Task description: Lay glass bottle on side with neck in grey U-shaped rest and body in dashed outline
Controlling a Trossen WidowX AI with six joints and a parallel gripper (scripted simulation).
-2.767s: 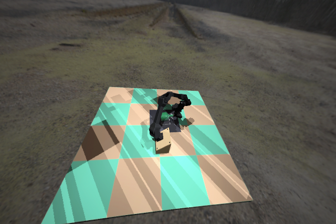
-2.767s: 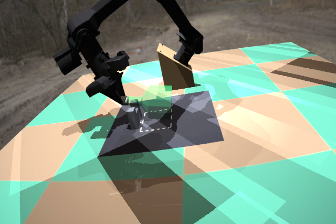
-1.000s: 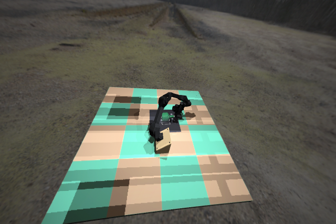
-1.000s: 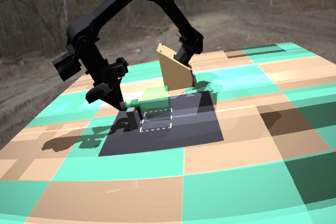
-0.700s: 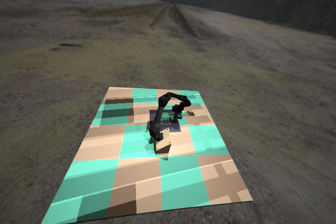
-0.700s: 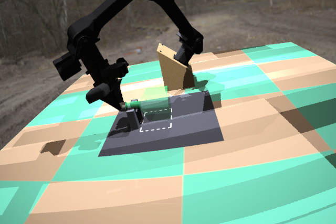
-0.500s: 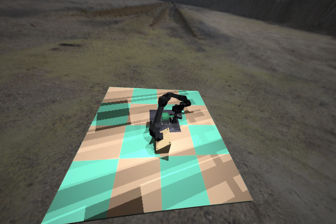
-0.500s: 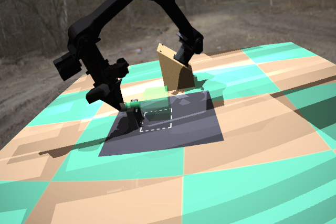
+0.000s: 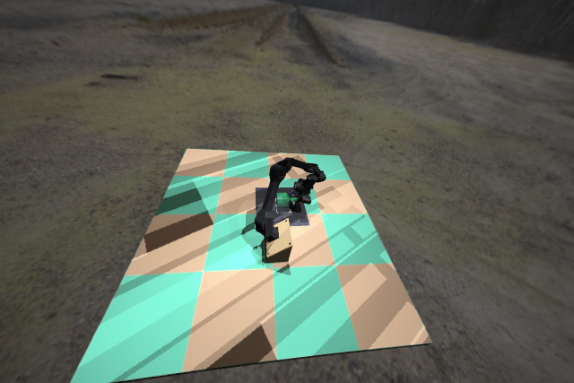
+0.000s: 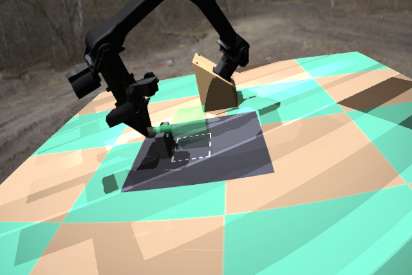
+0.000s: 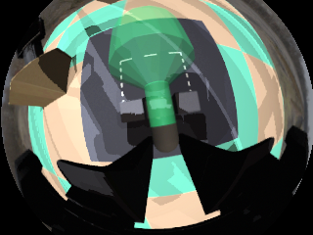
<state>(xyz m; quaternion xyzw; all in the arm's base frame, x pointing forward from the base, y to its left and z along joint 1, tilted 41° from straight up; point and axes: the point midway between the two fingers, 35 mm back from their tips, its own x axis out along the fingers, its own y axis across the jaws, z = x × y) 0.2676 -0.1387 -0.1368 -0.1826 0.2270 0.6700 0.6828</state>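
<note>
Now: gripper tip 50 mm to the right of the green glass bottle. Round my gripper tip: dark mat: 110 mm to the left, 60 mm below.
</note>
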